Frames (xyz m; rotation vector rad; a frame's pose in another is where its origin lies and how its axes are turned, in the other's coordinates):
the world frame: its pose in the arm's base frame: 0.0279 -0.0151 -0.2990 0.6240 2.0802 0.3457
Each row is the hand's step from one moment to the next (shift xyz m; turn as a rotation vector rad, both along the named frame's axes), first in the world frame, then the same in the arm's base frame.
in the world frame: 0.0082 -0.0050 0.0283 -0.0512 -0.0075 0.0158
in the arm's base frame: 0.0184 0.0006 -0.0235 0.0345 -0.0345 0.0234
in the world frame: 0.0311 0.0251 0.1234 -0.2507 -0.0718 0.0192
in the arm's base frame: 0.0964 0.0389 -0.0776 0.1099 -0.1984 0.1301
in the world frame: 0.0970 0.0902 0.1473 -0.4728 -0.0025 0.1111
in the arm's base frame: 0.1055 0.1298 -0.1062 0.3096 -0.2630 0.2662
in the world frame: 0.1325 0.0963 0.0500 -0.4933 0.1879 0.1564
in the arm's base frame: 0.0097 0.1539 -0.0746 0.4138 -0.1154 0.3443
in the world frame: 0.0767 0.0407 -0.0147 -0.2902 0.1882 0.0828
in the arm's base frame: -0.0354 0.0762 -0.0262 0.2590 -0.0033 0.2437
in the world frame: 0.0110 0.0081 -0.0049 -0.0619 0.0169 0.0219
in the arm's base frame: -0.0067 0.0128 -0.0012 0.0518 -0.0200 0.0388
